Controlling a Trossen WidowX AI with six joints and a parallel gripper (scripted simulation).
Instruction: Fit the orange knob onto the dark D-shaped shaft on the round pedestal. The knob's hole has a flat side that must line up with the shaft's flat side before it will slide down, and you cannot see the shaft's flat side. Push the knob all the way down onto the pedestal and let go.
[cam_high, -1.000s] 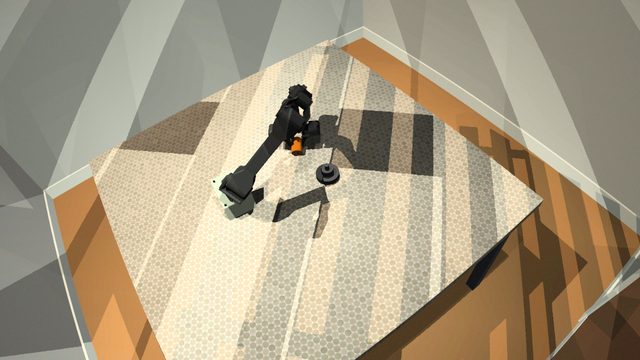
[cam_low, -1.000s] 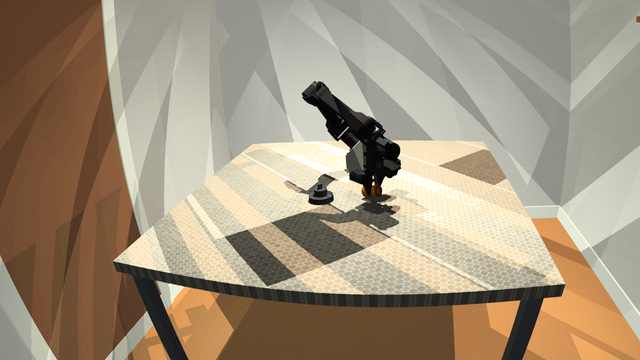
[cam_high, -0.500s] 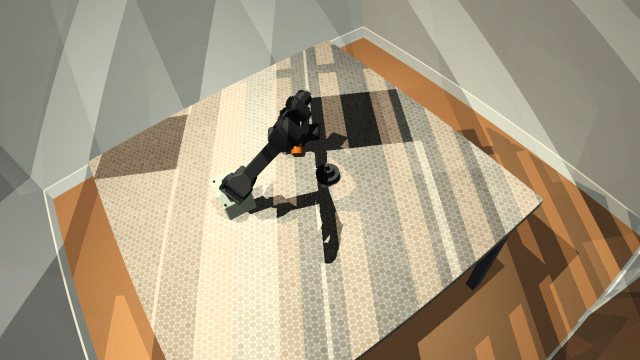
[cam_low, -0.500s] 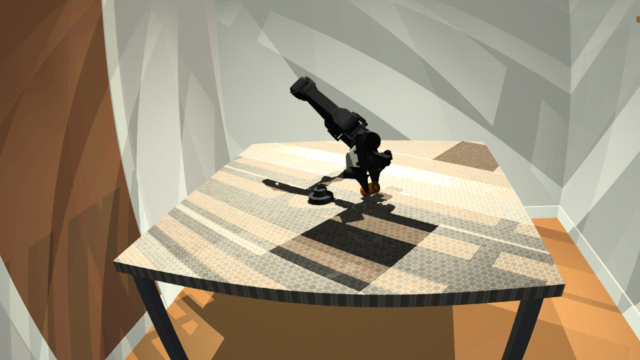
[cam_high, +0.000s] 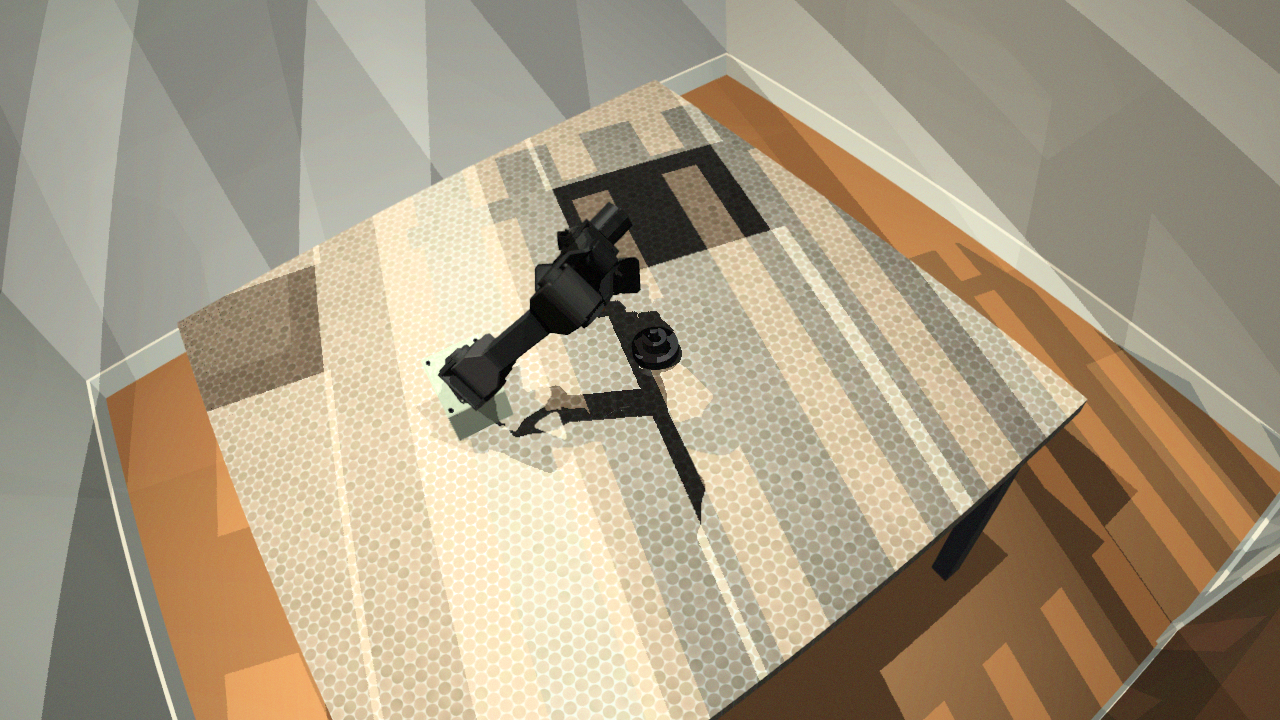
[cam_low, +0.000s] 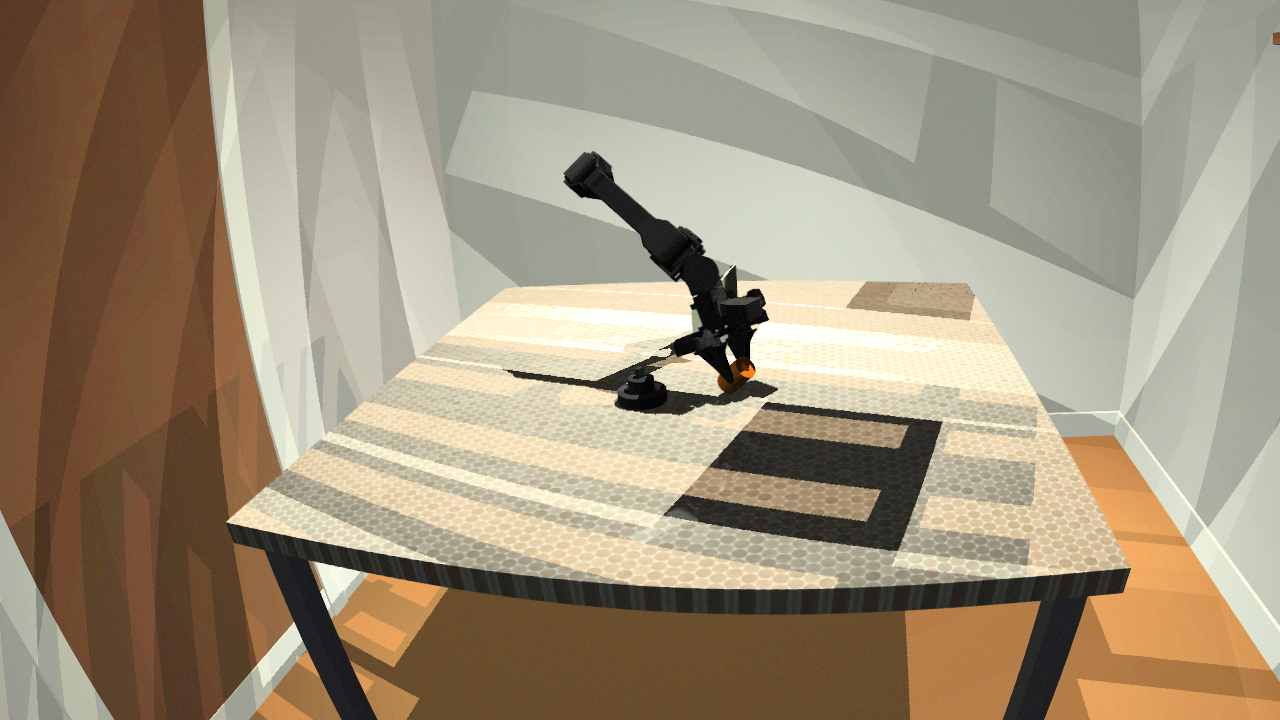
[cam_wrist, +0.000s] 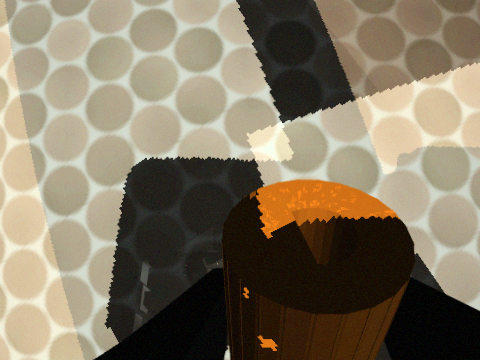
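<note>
My gripper tip is 10 mm to the left of the orange knob. The rest, counted from my gripper tip: dark round pedestal (20 mm ahead, 170 mm to the right).
</note>
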